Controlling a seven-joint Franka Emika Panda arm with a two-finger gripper.
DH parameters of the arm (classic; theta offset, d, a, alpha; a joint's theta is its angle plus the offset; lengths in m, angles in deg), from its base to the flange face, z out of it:
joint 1: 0 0.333 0 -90
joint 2: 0 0 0 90
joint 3: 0 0.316 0.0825 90
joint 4: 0 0 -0.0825 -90
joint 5: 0 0.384 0 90
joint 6: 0 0 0.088 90
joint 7: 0 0.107 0 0
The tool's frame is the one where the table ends.
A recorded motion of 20 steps. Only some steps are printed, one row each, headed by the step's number.
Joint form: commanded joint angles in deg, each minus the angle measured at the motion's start. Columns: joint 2, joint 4, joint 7, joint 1, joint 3, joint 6, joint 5.
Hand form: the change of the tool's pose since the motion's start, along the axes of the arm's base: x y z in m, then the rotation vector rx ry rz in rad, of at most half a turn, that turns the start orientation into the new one. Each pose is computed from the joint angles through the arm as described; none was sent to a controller.
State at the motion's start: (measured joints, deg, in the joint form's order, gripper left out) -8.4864 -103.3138 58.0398 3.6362 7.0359 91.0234 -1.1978
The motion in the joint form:
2: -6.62 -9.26 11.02 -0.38 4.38 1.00 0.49
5: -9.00 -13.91 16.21 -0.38 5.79 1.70 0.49
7: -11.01 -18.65 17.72 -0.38 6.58 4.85 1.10
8: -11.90 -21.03 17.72 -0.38 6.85 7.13 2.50
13: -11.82 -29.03 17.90 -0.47 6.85 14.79 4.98
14: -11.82 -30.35 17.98 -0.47 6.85 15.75 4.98
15: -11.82 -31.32 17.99 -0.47 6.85 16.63 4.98
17: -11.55 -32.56 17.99 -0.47 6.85 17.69 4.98
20: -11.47 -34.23 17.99 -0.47 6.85 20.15 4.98
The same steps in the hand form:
2: -0.0462 0.0307 -0.0204 -0.0448 0.0131 -0.1288
5: -0.0645 0.0385 -0.0395 -0.0760 0.0285 -0.1987
7: -0.0762 0.0424 -0.0593 -0.0773 0.0201 -0.2158
8: -0.0808 0.0451 -0.0694 -0.0549 0.0147 -0.2177
13: -0.0864 0.0412 -0.1249 -0.0207 0.0356 -0.2414
14: -0.0885 0.0396 -0.1342 -0.0237 0.0411 -0.2444
15: -0.0899 0.0385 -0.1408 -0.0247 0.0423 -0.2456
17: -0.0914 0.0371 -0.1512 -0.0272 0.0496 -0.2469
20: -0.0922 0.0356 -0.1617 -0.0231 0.0377 -0.2484

